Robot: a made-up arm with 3 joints. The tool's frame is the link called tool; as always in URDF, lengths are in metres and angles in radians. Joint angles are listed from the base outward.
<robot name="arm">
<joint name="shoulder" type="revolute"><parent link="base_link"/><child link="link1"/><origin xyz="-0.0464 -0.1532 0.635" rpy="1.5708 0 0"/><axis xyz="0 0 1"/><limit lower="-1.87" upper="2.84"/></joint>
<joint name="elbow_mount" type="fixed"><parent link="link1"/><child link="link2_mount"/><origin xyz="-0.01 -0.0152 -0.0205"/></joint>
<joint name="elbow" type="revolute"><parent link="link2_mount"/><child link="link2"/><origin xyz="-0.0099 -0.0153 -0.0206" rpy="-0.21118 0.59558 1.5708"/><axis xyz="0 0 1"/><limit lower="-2.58" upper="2.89"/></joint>
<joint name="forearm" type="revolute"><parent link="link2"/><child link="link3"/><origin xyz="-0.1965 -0.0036 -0.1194" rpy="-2.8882 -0.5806 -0.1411"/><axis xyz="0 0 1"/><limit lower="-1.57" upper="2.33"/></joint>
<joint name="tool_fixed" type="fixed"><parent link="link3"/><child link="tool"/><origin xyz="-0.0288 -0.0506 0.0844" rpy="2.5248 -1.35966 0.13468"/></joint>
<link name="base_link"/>
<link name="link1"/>
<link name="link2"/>
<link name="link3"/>
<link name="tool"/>
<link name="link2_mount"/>
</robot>
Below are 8 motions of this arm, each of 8 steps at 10 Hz.
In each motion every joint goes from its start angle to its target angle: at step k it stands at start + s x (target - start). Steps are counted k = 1, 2, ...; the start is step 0. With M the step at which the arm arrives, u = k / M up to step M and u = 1 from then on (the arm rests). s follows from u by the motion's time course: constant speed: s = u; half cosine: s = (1 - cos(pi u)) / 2; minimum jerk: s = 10 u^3 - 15 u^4 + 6 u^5.
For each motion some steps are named. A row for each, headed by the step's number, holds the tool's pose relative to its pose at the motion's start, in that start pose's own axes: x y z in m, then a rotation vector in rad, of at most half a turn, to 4 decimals.
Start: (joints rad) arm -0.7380 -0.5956 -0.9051
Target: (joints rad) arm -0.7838 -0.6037 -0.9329
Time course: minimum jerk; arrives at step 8
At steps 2, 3, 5, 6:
2: -0.0002 0.0004 0.0014 0.0022 0.0018 0.0005
3: -0.0006 0.0010 0.0036 0.0058 0.0049 0.0013
5: -0.0015 0.0026 0.0096 0.0152 0.0128 0.0036
6: -0.0018 0.0032 0.0119 0.0188 0.0159 0.0045

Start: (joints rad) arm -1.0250 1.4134 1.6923
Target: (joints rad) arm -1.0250 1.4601 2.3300
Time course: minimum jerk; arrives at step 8
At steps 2, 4, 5, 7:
2: 0.0006 -0.0002 0.0042 0.0604 0.0103 -0.0107
4: 0.0034 -0.0028 0.0203 0.2913 0.0498 -0.0533
5: 0.0052 -0.0057 0.0290 0.4220 0.0720 -0.0787
7: 0.0075 -0.0102 0.0386 0.5725 0.0973 -0.1091

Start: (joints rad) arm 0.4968 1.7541 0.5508
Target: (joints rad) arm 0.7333 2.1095 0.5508
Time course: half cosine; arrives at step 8
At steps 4, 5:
4: -0.0263 -0.0433 -0.0052 -0.1995 0.1096 0.1666
5: -0.0345 -0.0603 -0.0041 -0.2735 0.1522 0.2326

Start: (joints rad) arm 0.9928 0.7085 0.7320
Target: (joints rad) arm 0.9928 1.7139 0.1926
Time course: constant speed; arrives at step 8
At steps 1, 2, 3, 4, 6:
1: -0.0053 -0.0194 -0.0021 -0.1597 0.0204 0.0902
2: -0.0092 -0.0398 -0.0020 -0.3183 0.0368 0.1831
3: -0.0113 -0.0610 0.0004 -0.4755 0.0494 0.2790
4: -0.0114 -0.0825 0.0052 -0.6310 0.0580 0.3779
6: -0.0054 -0.1246 0.0219 -0.9365 0.0634 0.5851

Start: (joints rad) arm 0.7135 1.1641 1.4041
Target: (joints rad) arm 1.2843 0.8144 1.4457
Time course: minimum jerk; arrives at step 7
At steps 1, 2, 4, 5, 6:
1: -0.0009 -0.0015 0.0004 -0.0043 0.0006 -0.0065
2: -0.0059 -0.0090 0.0029 -0.0269 0.0028 -0.0402
4: -0.0253 -0.0379 0.0178 -0.1243 -0.0051 -0.1693
5: -0.0339 -0.0499 0.0271 -0.1724 -0.0170 -0.2239
6: -0.0385 -0.0562 0.0327 -0.1994 -0.0255 -0.2520

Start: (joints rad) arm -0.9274 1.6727 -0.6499
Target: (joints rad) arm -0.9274 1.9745 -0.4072
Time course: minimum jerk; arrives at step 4
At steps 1, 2, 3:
1: -0.0021 -0.0025 -0.0037 0.0036 -0.0124 0.0131
2: -0.0093 -0.0130 -0.0175 0.0176 -0.0564 0.0659
3: -0.0152 -0.0250 -0.0308 0.0314 -0.0952 0.1229

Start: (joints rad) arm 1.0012 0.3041 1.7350
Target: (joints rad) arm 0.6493 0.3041 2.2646
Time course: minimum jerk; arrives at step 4
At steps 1, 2, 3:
1: 0.0002 0.0034 -0.0034 0.0898 0.0107 -0.0092
2: 0.0012 0.0150 -0.0156 0.4334 0.0552 -0.0440
3: 0.0023 0.0245 -0.0281 0.7762 0.1049 -0.0786

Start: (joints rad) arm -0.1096 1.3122 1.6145
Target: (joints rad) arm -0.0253 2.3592 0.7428
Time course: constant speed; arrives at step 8
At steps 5, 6, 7, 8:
5: -0.0107 -0.0487 0.0577 -1.1057 0.2777 0.3046
6: -0.0092 -0.0560 0.0756 -1.3159 0.3365 0.3944
7: -0.0060 -0.0613 0.0953 -1.5207 0.3966 0.4952
8: -0.0006 -0.0639 0.1163 -1.7191 0.4578 0.6080

